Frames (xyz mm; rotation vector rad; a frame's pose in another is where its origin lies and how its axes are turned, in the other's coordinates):
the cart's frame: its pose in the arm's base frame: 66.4 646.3 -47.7 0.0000 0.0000 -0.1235
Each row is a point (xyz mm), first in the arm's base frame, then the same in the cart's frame.
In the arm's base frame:
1: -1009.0 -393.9 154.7
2: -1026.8 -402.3 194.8
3: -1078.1 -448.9 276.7
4: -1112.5 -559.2 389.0
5: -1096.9 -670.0 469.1
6: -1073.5 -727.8 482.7
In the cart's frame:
1: -939.1 -1164.8 202.4
2: -955.7 -1175.3 242.5
3: -1000.9 -1227.8 324.4
4: -1021.4 -1341.5 436.7
5: -992.3 -1449.6 516.8
6: -961.9 -1504.1 530.4

